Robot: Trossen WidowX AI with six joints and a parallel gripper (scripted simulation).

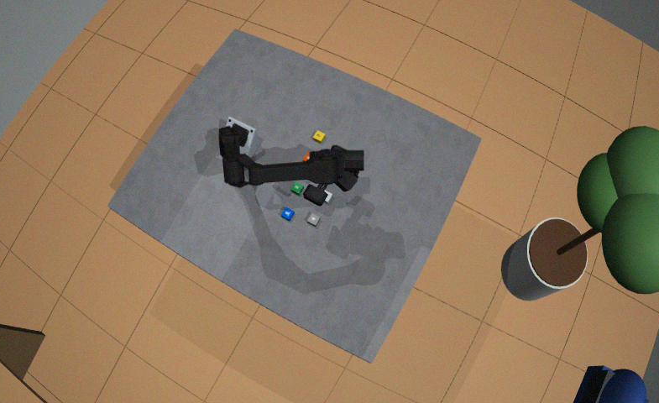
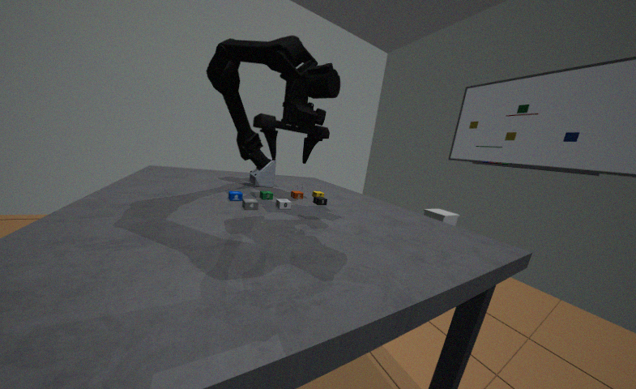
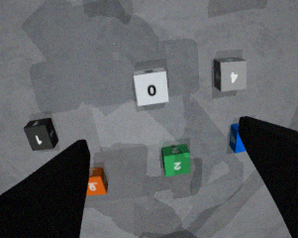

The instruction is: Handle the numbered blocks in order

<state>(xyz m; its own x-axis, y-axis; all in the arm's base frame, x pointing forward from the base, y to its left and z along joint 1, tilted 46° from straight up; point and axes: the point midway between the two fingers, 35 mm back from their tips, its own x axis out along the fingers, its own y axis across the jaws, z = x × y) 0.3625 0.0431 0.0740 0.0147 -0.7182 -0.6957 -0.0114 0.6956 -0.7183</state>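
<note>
Now: gripper tip 11 cm above the white block marked 0 and 1 cm past it. Also, from my gripper tip: green block marked 2: 11 cm below, 11 cm behind, 2 cm to the right; grey block marked 4: 11 cm below, 9 cm to the right; blue block: 12 cm to the right, 11 cm below, 9 cm behind.
</note>
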